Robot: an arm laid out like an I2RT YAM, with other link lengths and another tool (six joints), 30 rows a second.
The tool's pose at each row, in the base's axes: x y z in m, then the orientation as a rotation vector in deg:
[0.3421, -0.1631, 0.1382, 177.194, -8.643, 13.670]
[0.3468, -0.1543, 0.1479, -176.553, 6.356, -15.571]
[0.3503, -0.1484, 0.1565, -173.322, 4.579, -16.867]
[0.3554, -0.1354, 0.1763, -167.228, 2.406, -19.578]
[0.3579, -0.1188, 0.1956, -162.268, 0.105, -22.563]
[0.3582, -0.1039, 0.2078, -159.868, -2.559, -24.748]
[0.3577, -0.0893, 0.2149, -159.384, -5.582, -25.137]
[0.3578, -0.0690, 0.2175, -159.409, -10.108, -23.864]
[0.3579, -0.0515, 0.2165, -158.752, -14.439, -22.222]
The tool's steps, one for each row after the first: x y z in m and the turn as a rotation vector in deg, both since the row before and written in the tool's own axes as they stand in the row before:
[0.0053, -0.0089, -0.0093, 4.870, 1.052, -1.066]
[0.0045, -0.0066, -0.0076, 3.272, 0.896, -0.833]
[0.0079, -0.0152, -0.0171, 5.986, 2.002, -0.904]
[0.0059, -0.0202, -0.0145, 4.771, 2.219, -1.242]
[0.0030, -0.0177, -0.0071, 2.310, 1.464, -1.788]
[0.0014, -0.0161, -0.0020, 0.670, -0.013, -2.068]
[0.0012, -0.0200, 0.0043, 0.470, -1.384, -2.951]
[0.0011, -0.0162, 0.0067, 1.073, -1.514, -2.734]

